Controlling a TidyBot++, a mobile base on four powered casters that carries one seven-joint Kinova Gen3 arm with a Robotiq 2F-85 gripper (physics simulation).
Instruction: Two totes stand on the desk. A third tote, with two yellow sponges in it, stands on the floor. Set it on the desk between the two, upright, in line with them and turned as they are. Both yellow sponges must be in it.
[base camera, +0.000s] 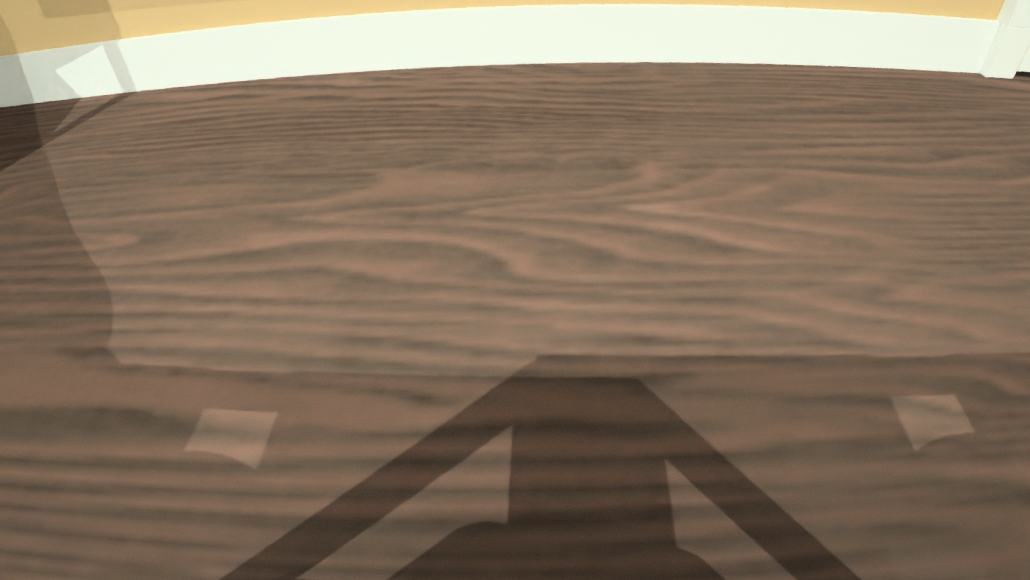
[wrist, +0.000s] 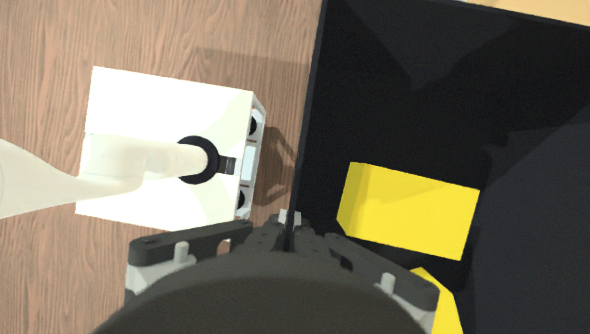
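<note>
The black tote fills the right of the wrist view, its open top facing the camera. One yellow sponge lies in it, and a second yellow sponge shows partly at the lower edge, behind the gripper's finger linkage. My gripper is shut on the tote's thin side wall, which runs between the fingertips. The tote is held above the floor, beside the robot's base. The tote's far right part is cut off by the view. The desk and the two other totes do not show in either view.
The robot's white base with its arm stands on the wooden floor left of the tote. In the base camera view, a white baseboard and tan wall lie ahead, and shadows fall on the floor.
</note>
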